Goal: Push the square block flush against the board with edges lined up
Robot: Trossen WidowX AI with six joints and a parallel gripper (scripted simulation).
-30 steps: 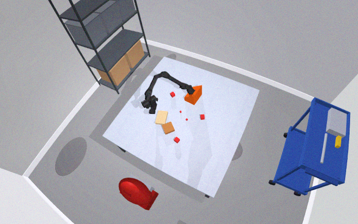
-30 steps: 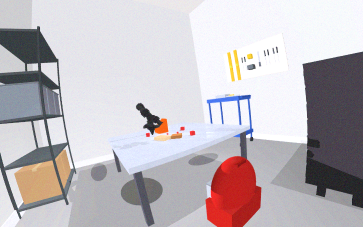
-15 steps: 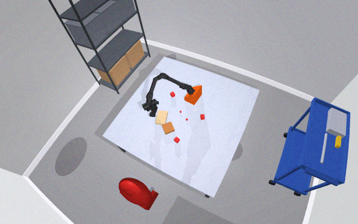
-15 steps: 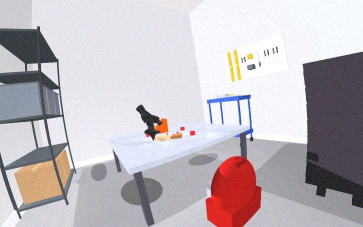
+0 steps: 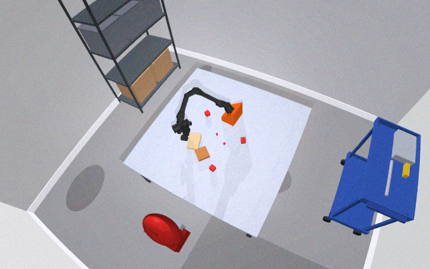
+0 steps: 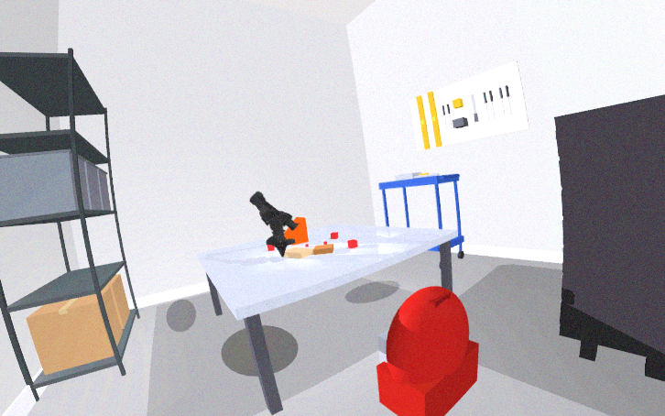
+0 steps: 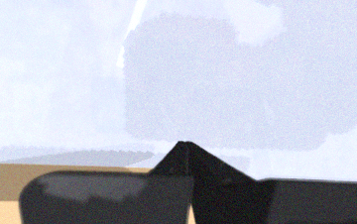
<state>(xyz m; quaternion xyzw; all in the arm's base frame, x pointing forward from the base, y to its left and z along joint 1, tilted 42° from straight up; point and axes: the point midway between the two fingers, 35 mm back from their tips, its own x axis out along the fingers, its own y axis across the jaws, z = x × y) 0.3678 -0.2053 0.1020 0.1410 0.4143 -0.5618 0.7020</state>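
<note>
My gripper tip is now 90 mm to the right of the tan board, 20 mm short of it and 10 mm below it. From my gripper tip the other things lie so: square block (220 mm to the left, 80 mm ahead, 10 mm above).
</note>
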